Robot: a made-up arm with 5 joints.
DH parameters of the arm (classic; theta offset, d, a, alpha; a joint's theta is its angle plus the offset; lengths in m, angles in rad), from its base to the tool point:
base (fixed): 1.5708 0 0.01 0
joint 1: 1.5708 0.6 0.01 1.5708
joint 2: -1.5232 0 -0.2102 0
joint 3: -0.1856 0 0.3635 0
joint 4: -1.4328 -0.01 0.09 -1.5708
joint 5: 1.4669 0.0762 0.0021 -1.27
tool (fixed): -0.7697 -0.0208 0 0
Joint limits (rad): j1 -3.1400..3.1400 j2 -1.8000..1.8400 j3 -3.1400..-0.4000 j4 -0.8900..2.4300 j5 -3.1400..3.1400
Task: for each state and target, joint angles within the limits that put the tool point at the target. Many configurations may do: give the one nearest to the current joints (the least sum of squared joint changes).
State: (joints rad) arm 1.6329 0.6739 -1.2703 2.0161 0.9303
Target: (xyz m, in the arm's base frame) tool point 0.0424 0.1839 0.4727
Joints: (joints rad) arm 1.4841 0.0150 -0.6809 2.4300 1.0347
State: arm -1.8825 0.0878 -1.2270 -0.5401 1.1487
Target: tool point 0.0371 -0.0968 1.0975
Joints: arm -0.9928 -0.5529 -1.5120 -0.7451 1.0441
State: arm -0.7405 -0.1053 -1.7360 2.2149 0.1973
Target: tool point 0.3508 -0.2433 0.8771
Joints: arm -0.5936 0.0286 -1.8988 2.0288 0.1865
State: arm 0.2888 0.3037 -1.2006 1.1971 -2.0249
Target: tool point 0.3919 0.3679 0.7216
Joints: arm 0.7241 0.3350 -1.6776 1.0234 -1.9651
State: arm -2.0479 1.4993 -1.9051 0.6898 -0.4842
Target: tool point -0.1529 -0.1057 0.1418
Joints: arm -2.4896 1.3619 -1.2175 0.8765 -0.4794
